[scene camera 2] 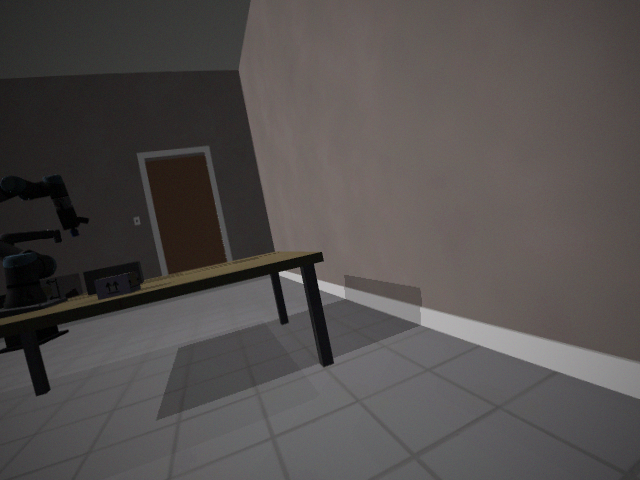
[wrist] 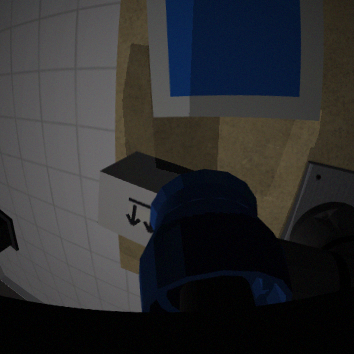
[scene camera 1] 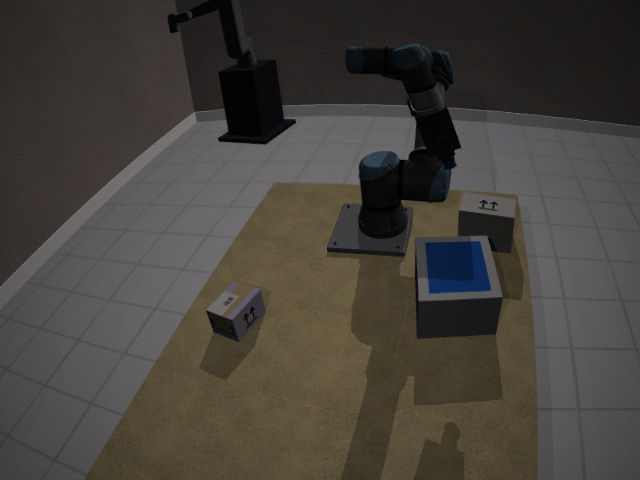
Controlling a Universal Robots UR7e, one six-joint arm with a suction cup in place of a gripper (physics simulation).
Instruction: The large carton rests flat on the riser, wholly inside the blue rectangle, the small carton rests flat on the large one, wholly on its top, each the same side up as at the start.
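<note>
The large carton (scene camera 1: 489, 206) (wrist: 121, 204), white with two up-arrows on top, stands on the tan table top (scene camera 1: 294, 381) behind the grey riser (scene camera 1: 458, 315) (wrist: 246, 107). The riser's blue rectangle (scene camera 1: 456, 267) (wrist: 239, 49) is bare. The small carton (scene camera 1: 236, 310) sits far off at the front left of the table. My suction cup (scene camera 1: 450, 164) (wrist: 205, 197) hangs to the left of the large carton and above it, apart from it and holding nothing. In the wrist view the cup hides the carton's right part.
My arm's base stands on a grey plate (scene camera 1: 345, 238) (wrist: 316, 182) left of the riser. A second dark arm on a black pedestal (scene camera 1: 251, 100) stands on the tiled floor behind. Scene camera 2 shows the table's edge and legs (scene camera 2: 315, 314) by a wall.
</note>
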